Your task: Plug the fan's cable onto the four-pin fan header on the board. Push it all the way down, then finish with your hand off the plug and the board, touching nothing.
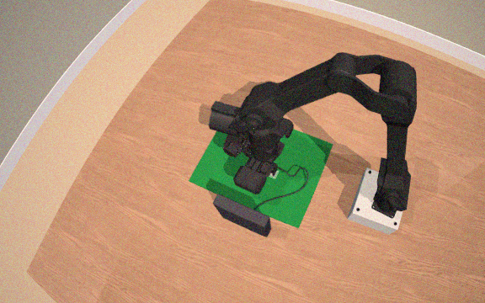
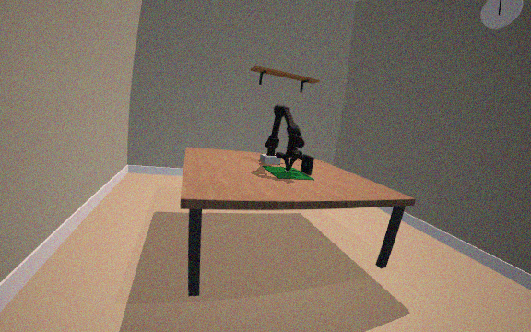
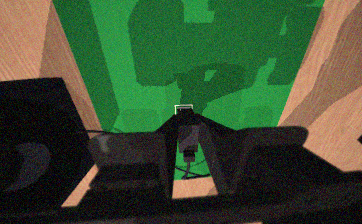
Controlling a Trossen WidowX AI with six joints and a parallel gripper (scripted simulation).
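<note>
Now: the black plug 1 cm behind my gripper tip and 1 cm above it. Also, from my gripper tip: green board (4 cm below, 2 cm ahead, 1 cm to the right); then white four-pin header (2 cm below, 1 cm behind); then fan (13 cm to the left, 4 cm above, 3 cm behind).
</note>
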